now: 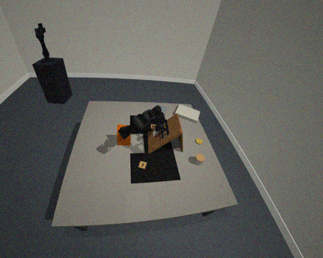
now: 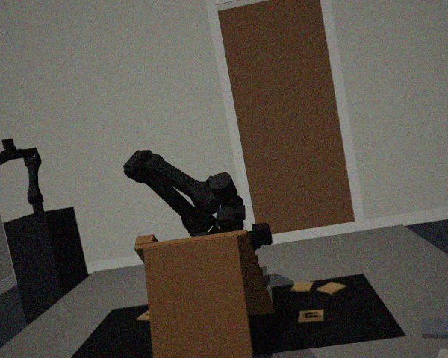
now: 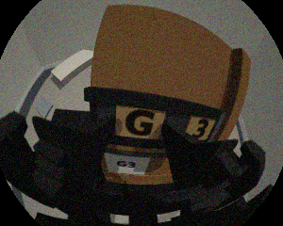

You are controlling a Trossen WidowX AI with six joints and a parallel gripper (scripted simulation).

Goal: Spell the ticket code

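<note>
Right now the white ticket is 80 mm below my gripper tip, 60 mm behind it and 10 mm to the left of it. Round my gripper tip: yellow disc: 390 mm ahead, 160 mm below; then black mat: 170 mm below, 130 mm behind, 70 mm to the right; then grey-blue card: 460 mm to the left, 160 mm below, 30 mm ahead.
</note>
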